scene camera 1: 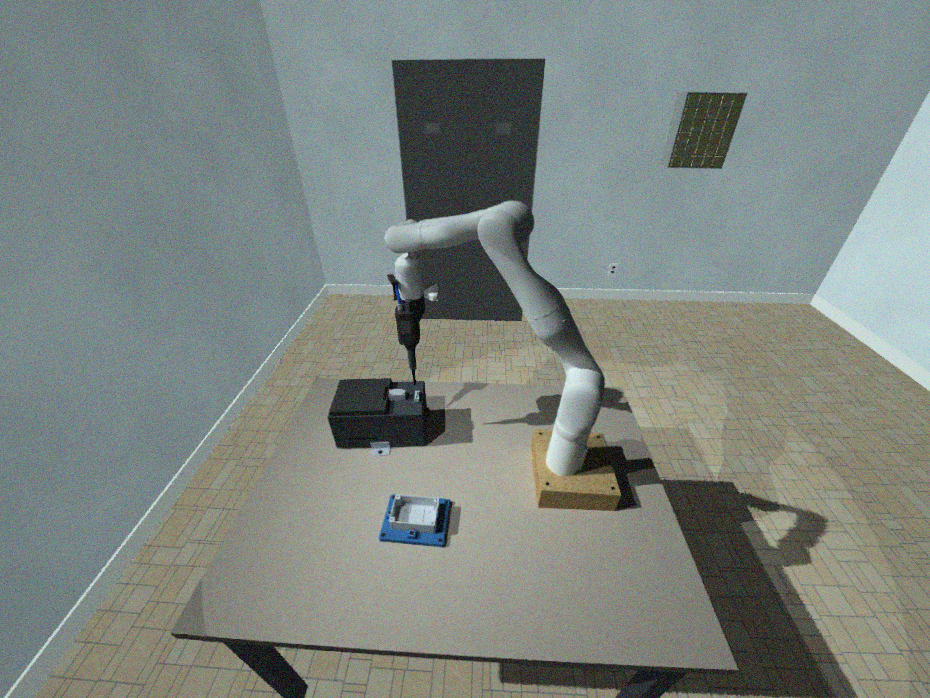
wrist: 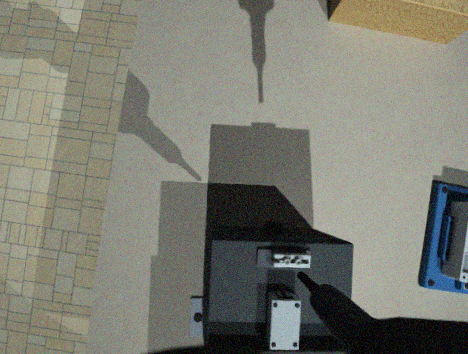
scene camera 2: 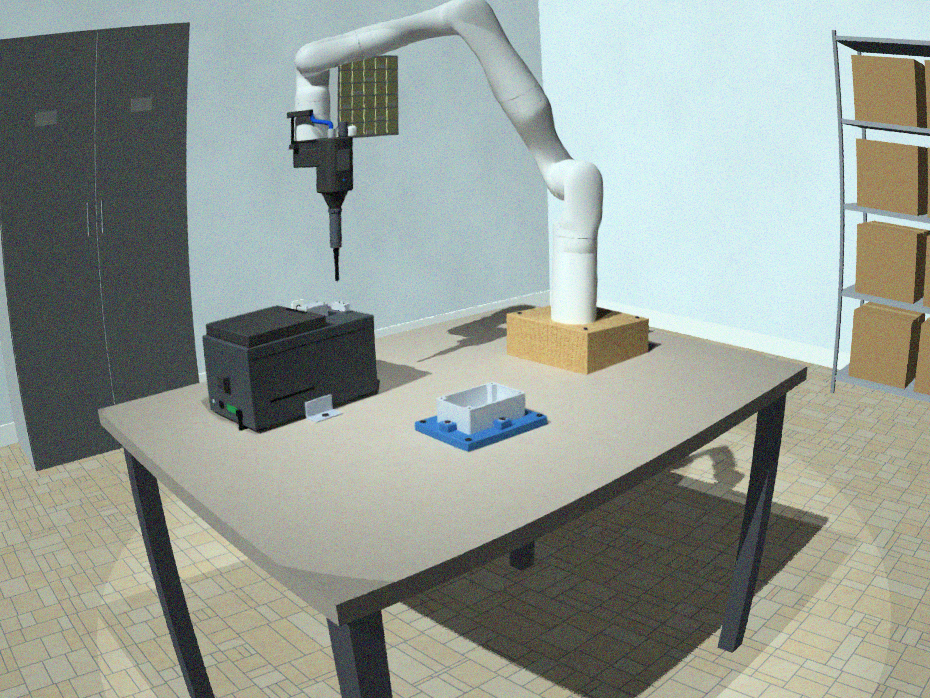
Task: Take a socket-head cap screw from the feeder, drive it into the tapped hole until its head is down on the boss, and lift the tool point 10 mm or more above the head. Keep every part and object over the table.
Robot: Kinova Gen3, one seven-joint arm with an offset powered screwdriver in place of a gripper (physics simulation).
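My gripper, a black screwdriver (scene camera 1: 413, 380) (scene camera 2: 336, 278) (wrist: 301, 275), points straight down, its tip in the air above the feeder. No screw shows at its dark tip. The black feeder (scene camera 1: 379, 429) (scene camera 2: 315, 383) (wrist: 227, 282) stands at the table's far left. On its top is a small pale block (scene camera 1: 417, 395) (scene camera 2: 341, 306) (wrist: 292, 260) with small round shapes, too small to tell as screws; in the wrist view the tip appears just beside it. The white open housing (scene camera 1: 415, 515) (scene camera 2: 471, 420) sits in a blue fixture (scene camera 1: 390, 535) (scene camera 2: 469, 444) (wrist: 428, 272). The tapped hole cannot be told apart.
A small metal bracket (scene camera 1: 380, 450) (scene camera 2: 321, 409) (wrist: 196, 322) stands against the feeder's side. A white plate (wrist: 285, 325) lies on the feeder top. The arm stands on a wooden base (scene camera 1: 576, 496) (scene camera 2: 552, 349) (wrist: 395, 20) at the right. The table (scene camera 1: 488, 601) (scene camera 2: 315, 480) carries all of these.
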